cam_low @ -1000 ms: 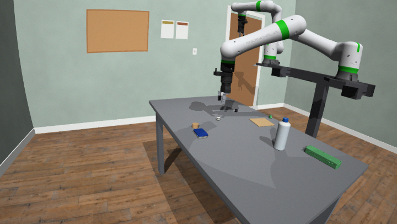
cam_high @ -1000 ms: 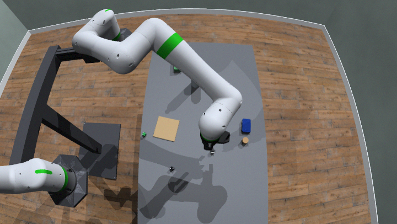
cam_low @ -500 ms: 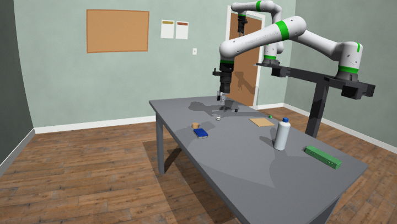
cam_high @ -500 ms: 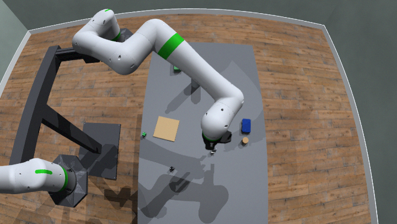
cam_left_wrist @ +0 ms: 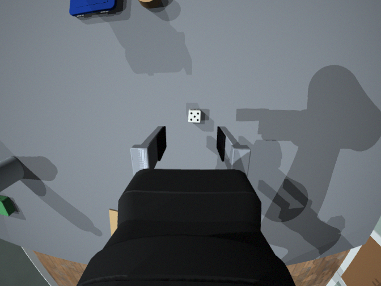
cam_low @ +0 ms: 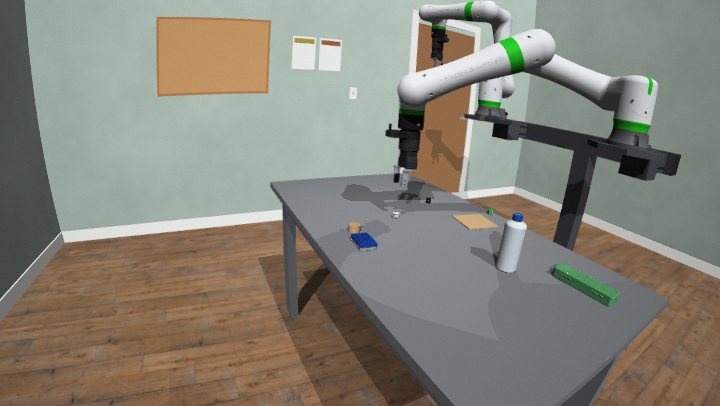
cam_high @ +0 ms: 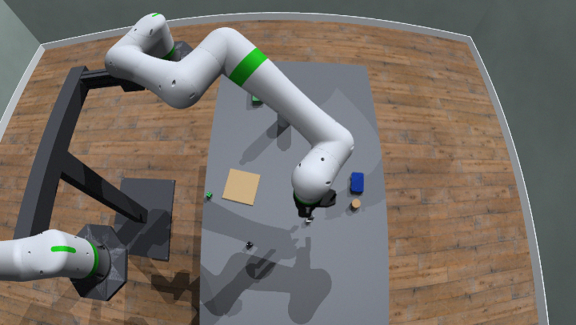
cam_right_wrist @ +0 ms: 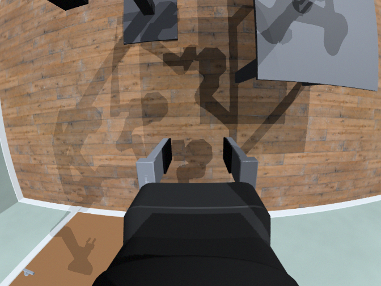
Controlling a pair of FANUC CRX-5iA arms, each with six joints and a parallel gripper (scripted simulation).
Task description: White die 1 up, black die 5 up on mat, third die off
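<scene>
Now: left hand 14 cm above the white die. Round my left hand: black die (22 cm behind, 15 cm to the right, 14 cm below); blue box (19 cm to the left, 19 cm ahead, 14 cm below); tan cylinder (20 cm ahead, 14 cm below, 9 cm to the left).
</scene>
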